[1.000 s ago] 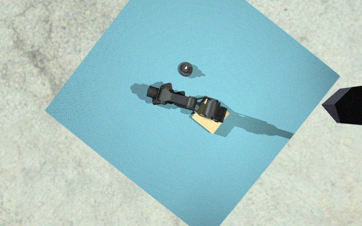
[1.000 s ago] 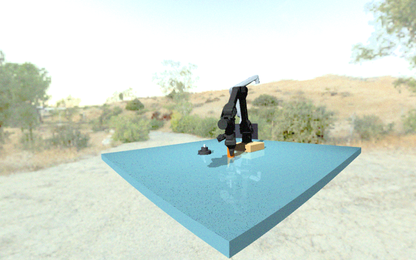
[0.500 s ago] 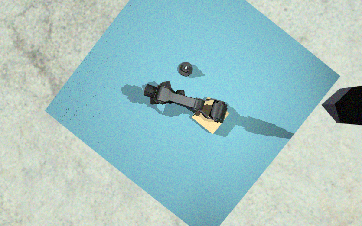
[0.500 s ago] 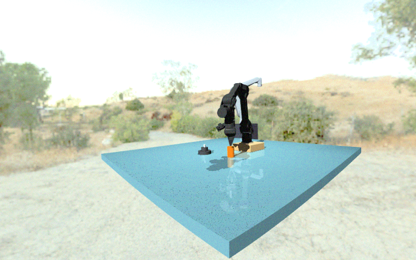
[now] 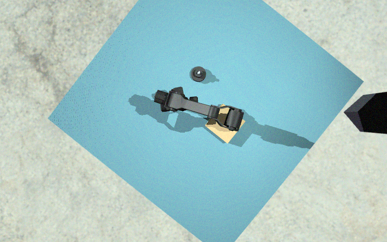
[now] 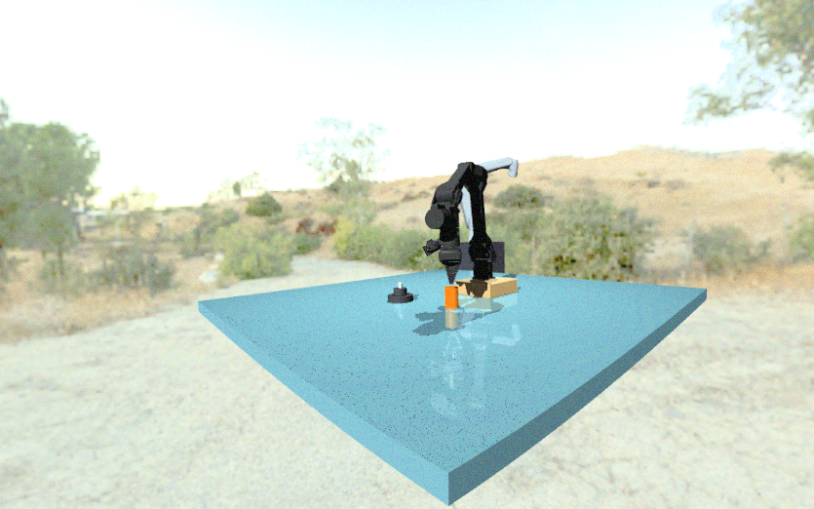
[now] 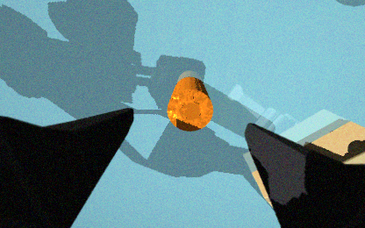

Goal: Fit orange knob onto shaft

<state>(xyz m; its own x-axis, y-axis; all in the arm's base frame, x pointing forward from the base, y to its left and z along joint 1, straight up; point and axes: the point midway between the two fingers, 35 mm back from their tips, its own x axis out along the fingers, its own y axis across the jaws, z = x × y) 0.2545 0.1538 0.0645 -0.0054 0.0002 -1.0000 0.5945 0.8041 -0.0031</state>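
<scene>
Now: the orange knob 30 mm below my gripper tip. Also, from my gripper tip: round dark pedestal 70 mm ahead, 190 mm to the right, 50 mm below.
</scene>
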